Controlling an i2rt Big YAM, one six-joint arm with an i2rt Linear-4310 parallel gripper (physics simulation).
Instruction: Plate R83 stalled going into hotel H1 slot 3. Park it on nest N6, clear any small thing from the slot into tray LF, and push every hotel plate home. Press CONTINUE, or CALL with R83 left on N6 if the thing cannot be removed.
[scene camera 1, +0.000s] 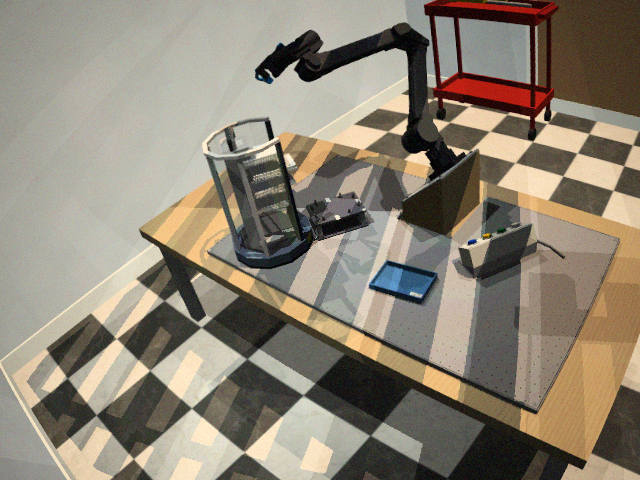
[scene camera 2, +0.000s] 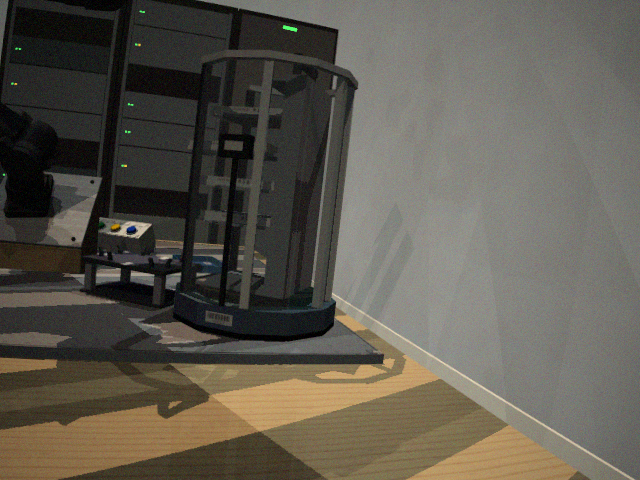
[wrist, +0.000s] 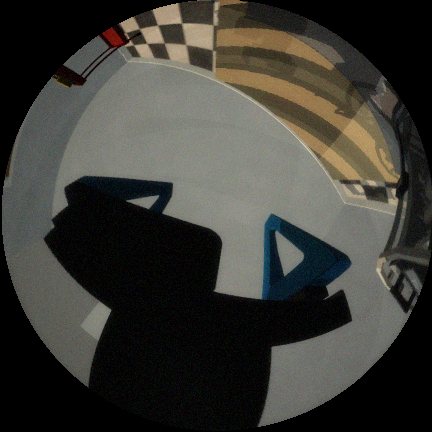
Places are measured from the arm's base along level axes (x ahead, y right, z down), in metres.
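Where they show: gripper, fingertip midpoint: (scene camera 1: 265, 69) (wrist: 220, 203); arm's base at its link origin: (scene camera 1: 448, 168) (scene camera 2: 30, 197).
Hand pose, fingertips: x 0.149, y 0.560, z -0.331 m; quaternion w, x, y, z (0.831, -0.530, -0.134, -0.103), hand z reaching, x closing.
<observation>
Each offset is from my fingertips to the top centre of the thing. "pt": to the spot under its first point.
The hotel carousel (scene camera 1: 273, 253) (scene camera 2: 258, 320) is a tall round cage with a pale top ring and a blue base. Light plates (scene camera 1: 268, 178) (scene camera 2: 240, 181) are stacked inside; I cannot read their labels or tell which is R83. A pale piece {pt dx +0.194, dy -0.245, dz +0.203 m} (scene camera 1: 291, 162) sticks out at the stack's upper right in scene camera 1. The small thing in the slot cannot be made out. The dark pegged stand (scene camera 1: 330, 210) (scene camera 2: 131, 259) beside the carousel bears no plate. The blue tray (scene camera 1: 400, 280) (scene camera 2: 206, 263) looks empty. My gripper (scene camera 1: 263, 76) (wrist: 220, 203) is open and empty, high behind the carousel.
A button box {dx +0.015, dy -0.806, dz +0.383 m} (scene camera 1: 496, 254) (scene camera 2: 126, 238) with coloured buttons stands right of the tray. An upright panel (scene camera 1: 444, 201) stands by the arm's base. A black post with a square head {pt dx +0.203, dy -0.060, dz +0.216 m} (scene camera 2: 235, 146) stands at the carousel. A red cart (scene camera 1: 491, 93) stands beyond the table.
</observation>
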